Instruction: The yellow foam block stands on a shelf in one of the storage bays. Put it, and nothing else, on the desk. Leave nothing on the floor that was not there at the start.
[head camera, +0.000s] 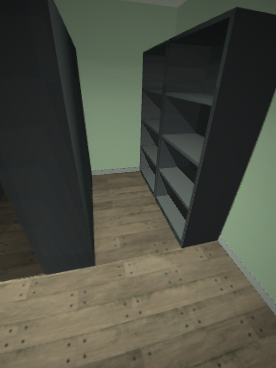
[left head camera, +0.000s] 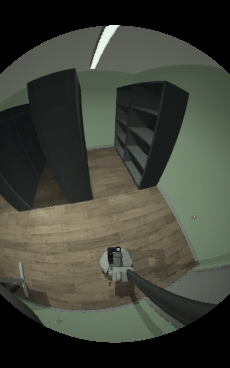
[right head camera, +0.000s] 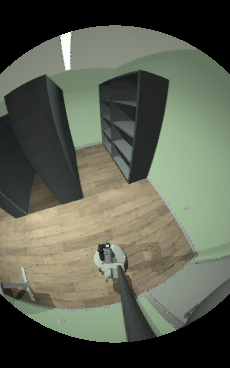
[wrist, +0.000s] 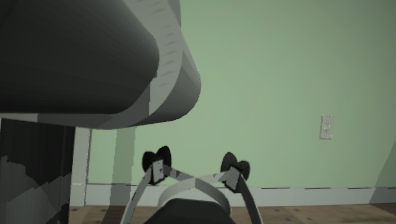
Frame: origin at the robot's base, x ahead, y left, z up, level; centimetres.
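Seen in the pictures: gripper, fingertip midpoint: (left head camera: 111, 274) (wrist: 196, 161).
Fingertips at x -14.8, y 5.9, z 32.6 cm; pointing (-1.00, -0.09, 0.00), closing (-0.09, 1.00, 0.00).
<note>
Pixels of each thing's middle, then the offset from my fingertips to it. "spot": a spot on its surface instead.
- tall dark unit at a spot on its surface: (head camera: 35, 150) spot: dx +113.4, dy +57.5, dz +84.0 cm
- wall outlet at the middle of its body: (wrist: 326, 127) dx -85.7, dy +58.5, dz +4.7 cm
The yellow foam block does not show in any view. An open shelf unit (head camera: 235, 125) (left head camera: 170, 135) (right head camera: 151, 125) stands at the right by the green wall, with two columns of grey shelves facing left; no block shows on the visible parts. Of the desk, a light metal leg (left head camera: 23, 280) (right head camera: 27, 284) shows at the lower left of the left and right head views; its top cannot be made out. My gripper (wrist: 196, 161) is open and empty in the wrist view, its two dark fingertips apart, in front of the green wall.
A tall dark unit (head camera: 35, 150) (left head camera: 57, 135) (right head camera: 42, 140) stands left of the shelf unit, with a wood-floored aisle (head camera: 117, 210) between them. Another dark unit (left head camera: 17, 155) (right head camera: 11, 170) stands further left. A wall outlet (wrist: 326, 127) is at the right in the wrist view.
</note>
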